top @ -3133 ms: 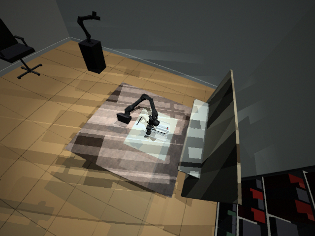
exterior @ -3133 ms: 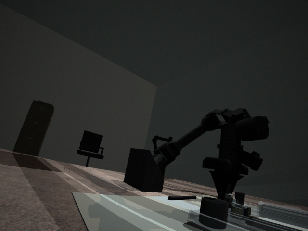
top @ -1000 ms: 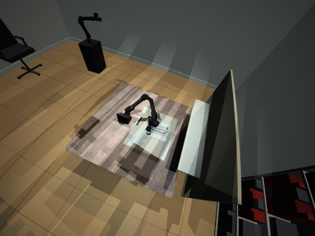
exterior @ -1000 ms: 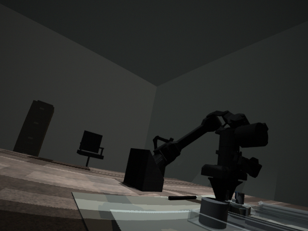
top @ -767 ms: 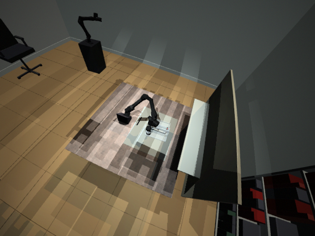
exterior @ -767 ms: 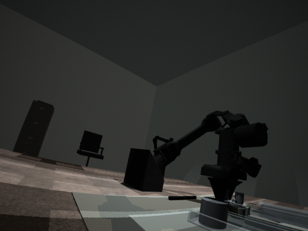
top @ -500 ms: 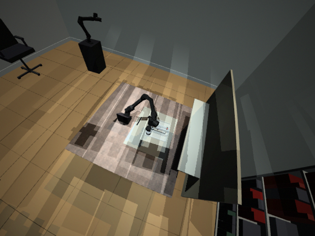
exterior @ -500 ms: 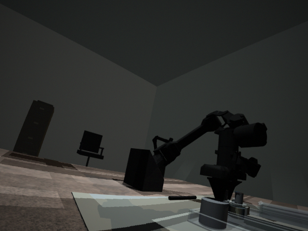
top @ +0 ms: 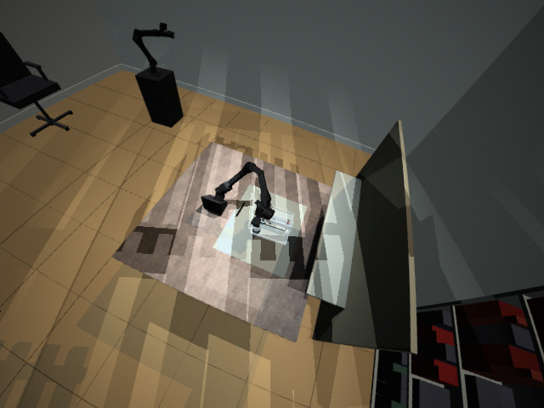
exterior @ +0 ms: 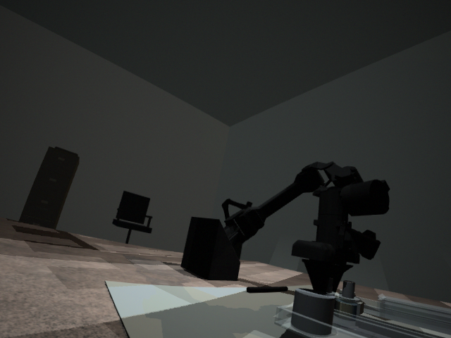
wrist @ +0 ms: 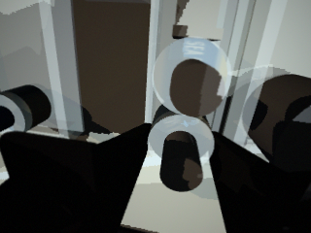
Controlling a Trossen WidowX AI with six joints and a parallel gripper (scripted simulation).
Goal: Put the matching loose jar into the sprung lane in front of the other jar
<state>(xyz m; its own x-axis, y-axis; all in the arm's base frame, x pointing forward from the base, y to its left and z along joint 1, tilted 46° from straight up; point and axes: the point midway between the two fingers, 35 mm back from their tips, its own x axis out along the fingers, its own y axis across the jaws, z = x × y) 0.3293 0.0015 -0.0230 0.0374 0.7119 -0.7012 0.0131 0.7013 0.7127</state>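
The pale mat lies 6 cm ahead of my gripper tip, 1 cm to the right of it and 3 cm below it. Also, from my gripper tip: clear lane: 15 cm ahead, 2 cm to the left, 1 cm below; then thin dark rod: 16 cm behind, 5 cm to the left, 2 cm below.
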